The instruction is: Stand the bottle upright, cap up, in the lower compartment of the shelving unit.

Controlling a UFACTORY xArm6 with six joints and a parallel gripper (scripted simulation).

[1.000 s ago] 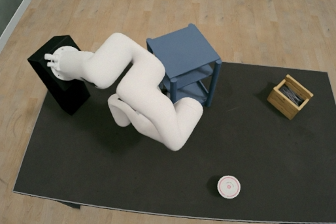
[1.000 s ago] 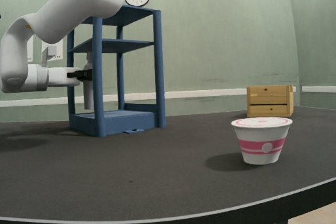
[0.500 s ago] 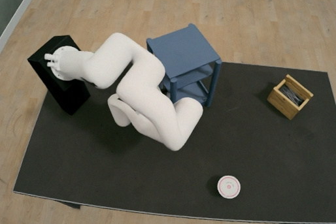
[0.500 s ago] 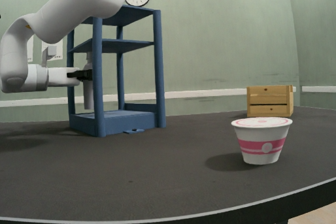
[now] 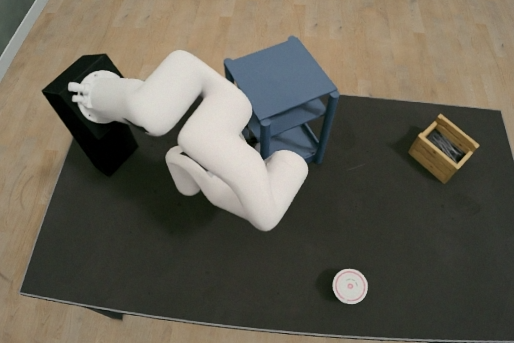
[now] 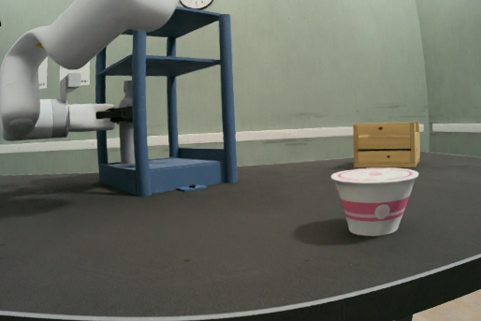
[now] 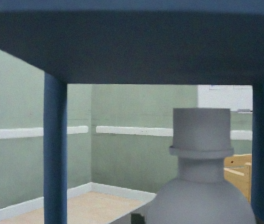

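The shelving unit is 7 cm ahead of my hand and 3 cm above it. From my hand the other things lie so: pink cup 5 cm ahead, 52 cm to the right, 11 cm below; then bottle 1 cm above; then wooden crate 56 cm ahead, 27 cm to the right, 10 cm below.
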